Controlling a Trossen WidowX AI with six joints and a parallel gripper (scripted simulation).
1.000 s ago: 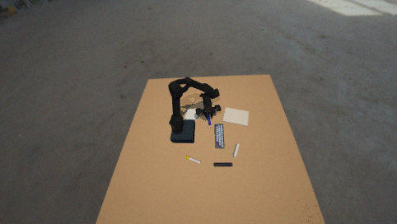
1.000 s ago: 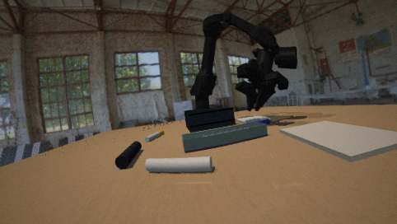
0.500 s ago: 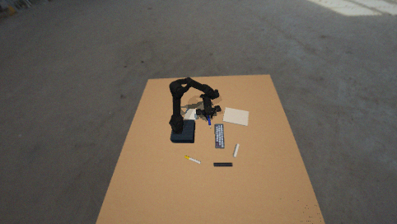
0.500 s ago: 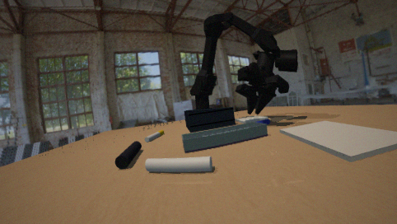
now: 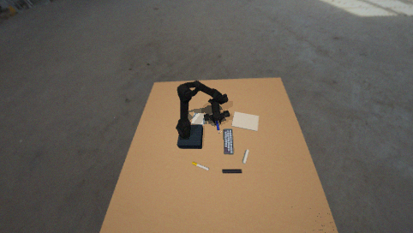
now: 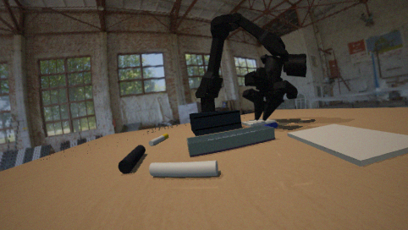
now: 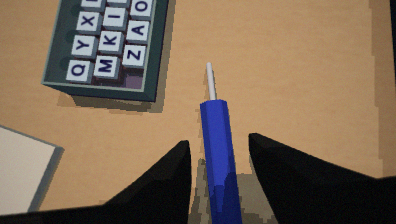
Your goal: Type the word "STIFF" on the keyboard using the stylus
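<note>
My gripper tip is now 1 cm to the left of the blue stylus and 3 cm above it. Round my gripper tip: flat white pad: 22 cm ahead, 6 cm to the left, 3 cm below; black cylinder: 9 cm ahead, 32 cm to the right, 2 cm below; yellow-tipped white marker: 13 cm behind, 29 cm to the right, 3 cm below.
</note>
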